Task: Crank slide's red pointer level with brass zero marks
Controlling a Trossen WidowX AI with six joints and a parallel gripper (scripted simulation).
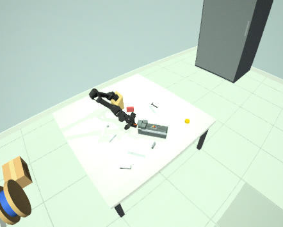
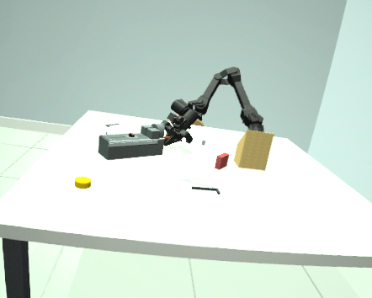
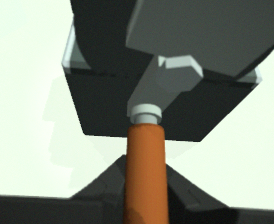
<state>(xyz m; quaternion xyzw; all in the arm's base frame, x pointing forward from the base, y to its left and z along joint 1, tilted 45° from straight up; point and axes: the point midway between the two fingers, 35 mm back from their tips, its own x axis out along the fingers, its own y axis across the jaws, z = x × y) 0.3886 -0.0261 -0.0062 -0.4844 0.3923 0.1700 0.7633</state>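
Now: the red pointer 13 cm ahead of my gripper tip, 11 cm to the left of it and 5 cm above it. From my gripper tip the other things lie so: yellow disc (20 cm ahead, 46 cm to the left, 2 cm below); then black hex key (21 cm behind, 34 cm to the left, 3 cm below); then orange crank handle (1 cm behind, 1 cm to the right, 3 cm above).
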